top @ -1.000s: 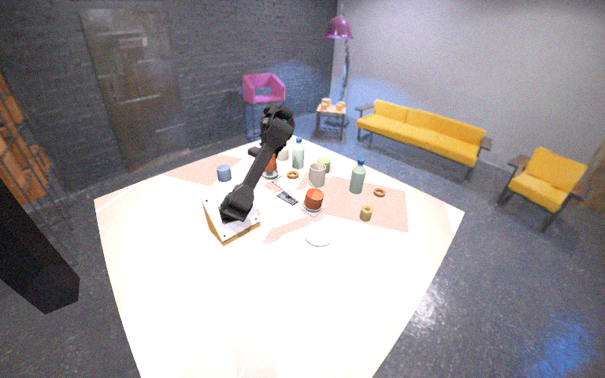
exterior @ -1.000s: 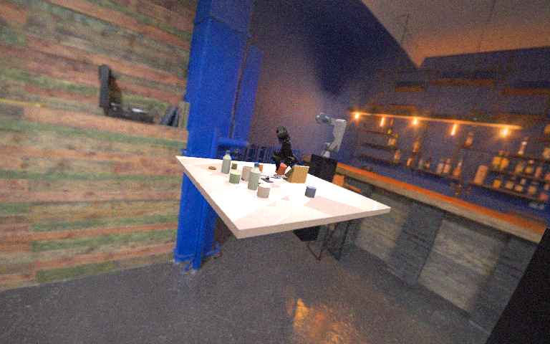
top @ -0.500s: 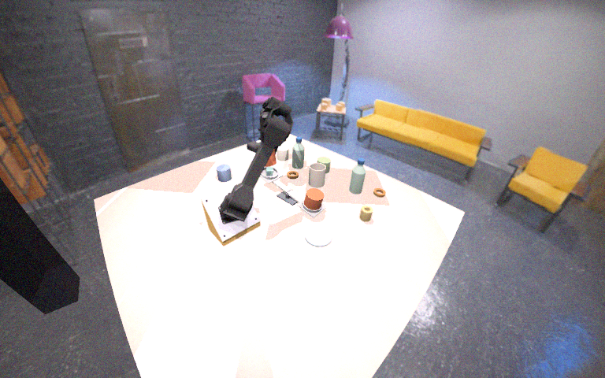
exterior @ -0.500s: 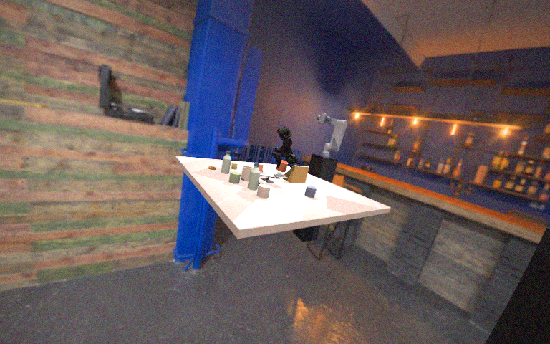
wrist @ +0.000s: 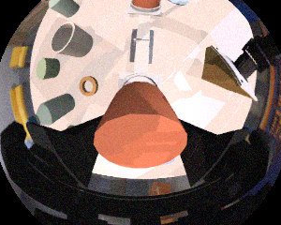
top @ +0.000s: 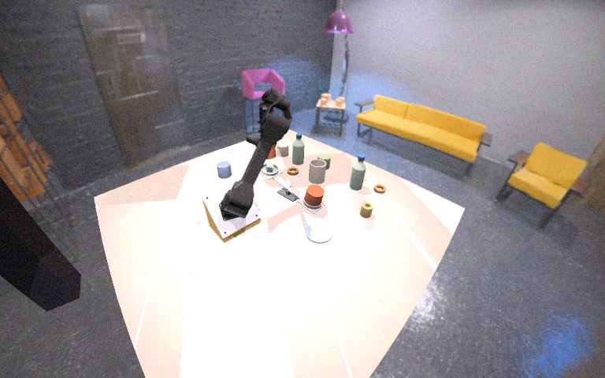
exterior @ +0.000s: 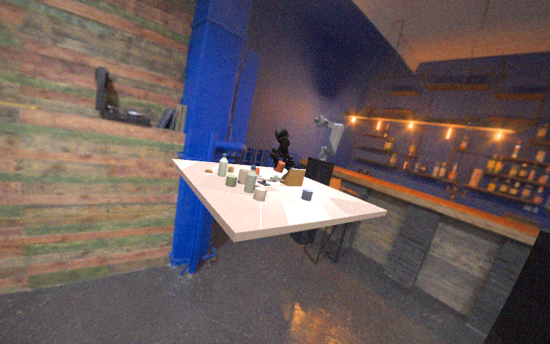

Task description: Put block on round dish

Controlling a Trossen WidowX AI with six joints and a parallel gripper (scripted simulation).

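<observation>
Now: the teal block 7 cm below my gripper tip and 1 cm to the right of it. Round my gripper tip: balance 14 cm below, 13 cm to the right, 3 cm ahead; balance beam 13 cm to the right, 12 cm below, 3 cm ahead; orange cup 2 cm to the left, 1 cm above.
</observation>
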